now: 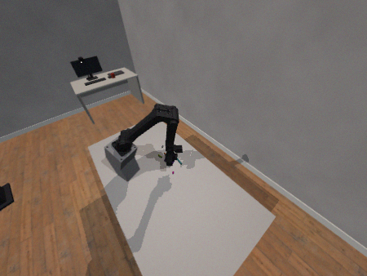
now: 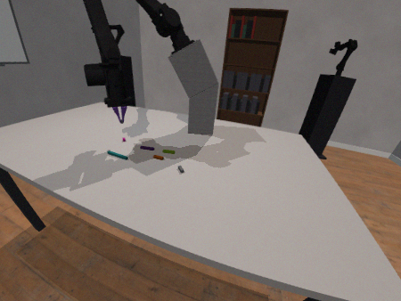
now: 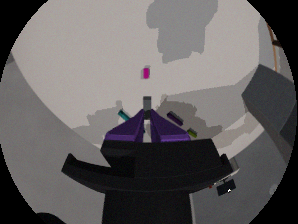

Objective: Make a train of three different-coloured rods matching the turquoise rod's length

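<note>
My gripper is now 2 cm past the magenta rod, 2 cm to the left of it and 11 cm above it. Also, from my hand: purple rod (3 cm ahead, 12 cm to the left, 11 cm below); then turquoise rod (11 cm ahead, 3 cm to the left, 11 cm below); then orange rod (9 cm ahead, 19 cm to the left, 11 cm below).
</note>
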